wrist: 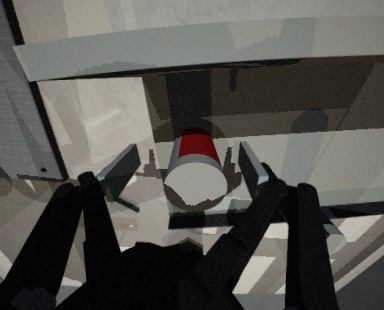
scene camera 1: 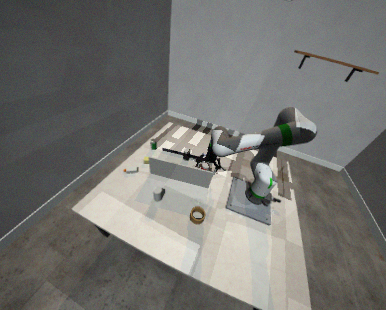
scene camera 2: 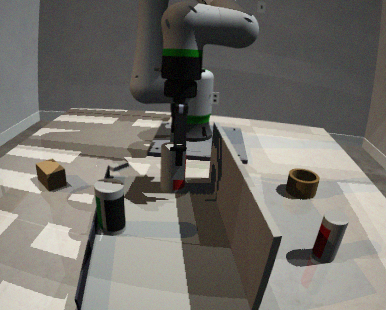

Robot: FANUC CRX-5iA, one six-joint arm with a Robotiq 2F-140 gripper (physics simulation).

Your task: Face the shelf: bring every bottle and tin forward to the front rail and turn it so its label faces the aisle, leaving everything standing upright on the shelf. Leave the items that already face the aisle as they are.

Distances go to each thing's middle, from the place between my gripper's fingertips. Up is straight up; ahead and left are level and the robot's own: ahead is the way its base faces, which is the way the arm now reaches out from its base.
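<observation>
The grey shelf (scene camera 2: 217, 237) is 19 cm ahead of my hand and 1 cm above it. The shelf board (scene camera 2: 174, 244) is 19 cm ahead of my hand and 7 cm below it. As for the shelf back panel (scene camera 2: 254, 237), it is 17 cm ahead of my hand, 13 cm to the left of it and 1 cm above it. The brown box (scene camera 2: 51, 174) is 3 cm ahead of my hand, 35 cm to the right of it and 5 cm below it. Going by their middles, of the things named here the brown box is the farthest from my hand.
</observation>
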